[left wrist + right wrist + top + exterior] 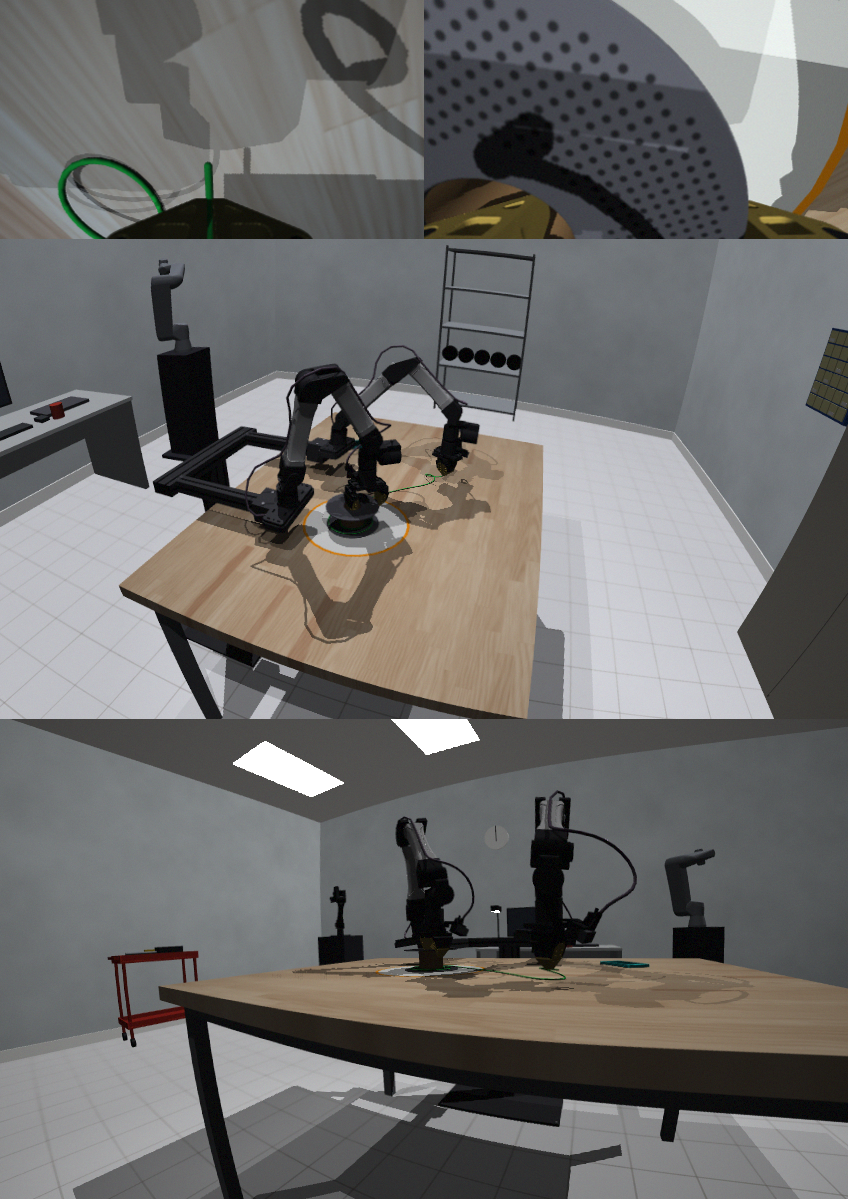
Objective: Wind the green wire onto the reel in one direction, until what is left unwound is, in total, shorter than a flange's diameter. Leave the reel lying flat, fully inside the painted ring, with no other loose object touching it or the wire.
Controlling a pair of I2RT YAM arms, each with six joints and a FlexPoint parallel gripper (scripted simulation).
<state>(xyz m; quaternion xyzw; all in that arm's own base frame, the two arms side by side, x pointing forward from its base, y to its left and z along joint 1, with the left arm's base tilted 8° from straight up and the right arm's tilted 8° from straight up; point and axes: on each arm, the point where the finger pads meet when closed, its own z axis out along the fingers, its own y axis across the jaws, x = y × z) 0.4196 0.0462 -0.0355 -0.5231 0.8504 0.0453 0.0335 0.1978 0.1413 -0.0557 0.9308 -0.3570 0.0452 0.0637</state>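
Observation:
Right now the dark reel is 4 cm behind my right hand, 3 cm to the right of it and 2 cm below it. The rest, counted from my right hand: flat teal object: 18 cm behind, 58 cm to the left, 5 cm below; then orange painted ring: 3 cm behind, 3 cm to the right, 5 cm below.

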